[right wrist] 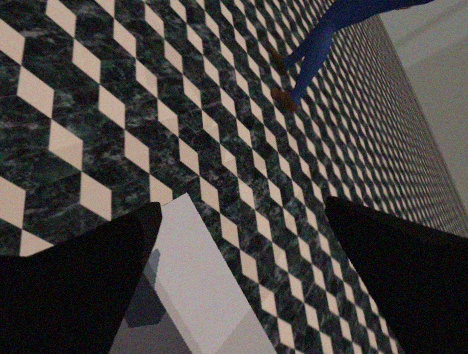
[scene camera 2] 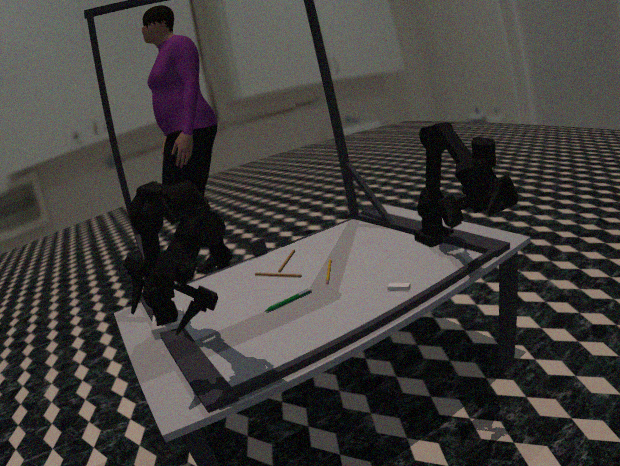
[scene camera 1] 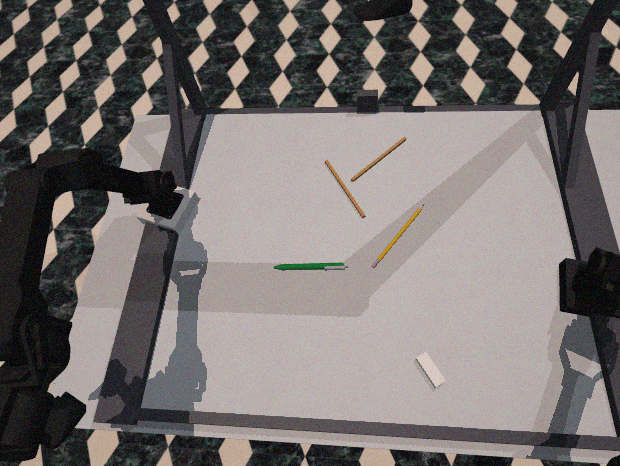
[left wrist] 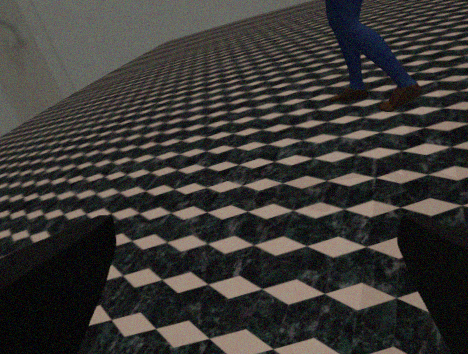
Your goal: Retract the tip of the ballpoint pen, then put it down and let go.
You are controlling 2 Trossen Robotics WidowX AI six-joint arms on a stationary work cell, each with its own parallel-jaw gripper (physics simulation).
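Where they show: left gripper, between the fingertips: (scene camera 2: 469, 220) (left wrist: 259, 230); right gripper, between the fingertips: (right wrist: 243, 207) (scene camera 2: 153, 324); left arm's base, origin of its link: (scene camera 2: 433, 230) (scene camera 1: 594, 286); right arm's base, origin of its link: (scene camera 2: 167, 318) (scene camera 1: 165, 203).
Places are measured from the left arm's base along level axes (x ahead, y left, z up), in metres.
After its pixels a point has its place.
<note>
A green ballpoint pen (scene camera 1: 306, 266) {z -0.019, x 0.548, y 0.061 m} (scene camera 2: 286, 301) {z -0.022, x 0.550, y 0.064 m} lies flat near the middle of the table. In scene camera 1 its tapered end points left, and its white clip and button end point right. Whether its tip is out is too small to tell. My left gripper (scene camera 2: 495, 204) (left wrist: 259, 230) {z 0.235, x 0.270, y 0.541 m} is open and empty, raised past the far right end of the table in scene camera 2. My right gripper (scene camera 2: 156, 322) {z 0.201, x 0.888, y 0.442 m} (right wrist: 243, 207) {z 0.201, x 0.888, y 0.442 m} is open and empty by the table's left end, well apart from the pen; part of it shows at the lower left in scene camera 1.
A yellow pencil (scene camera 1: 398, 235) {z -0.024, x 0.372, y -0.050 m} (scene camera 2: 328, 272) {z -0.025, x 0.380, y -0.035 m} lies right of the pen. Two brown sticks, one (scene camera 1: 344, 188) {z -0.024, x 0.509, y -0.145 m} (scene camera 2: 278, 274) {z -0.024, x 0.508, y -0.144 m} and another (scene camera 1: 378, 159) {z -0.024, x 0.446, y -0.239 m} (scene camera 2: 286, 261) {z -0.026, x 0.450, y -0.232 m}, lie behind it. A white block (scene camera 1: 430, 370) {z -0.019, x 0.277, y 0.215 m} (scene camera 2: 398, 286) {z -0.019, x 0.282, y 0.220 m} lies at the front right. Dark frame rails (scene camera 1: 325, 423) {z -0.010, x 0.444, y 0.346 m} edge the table.
</note>
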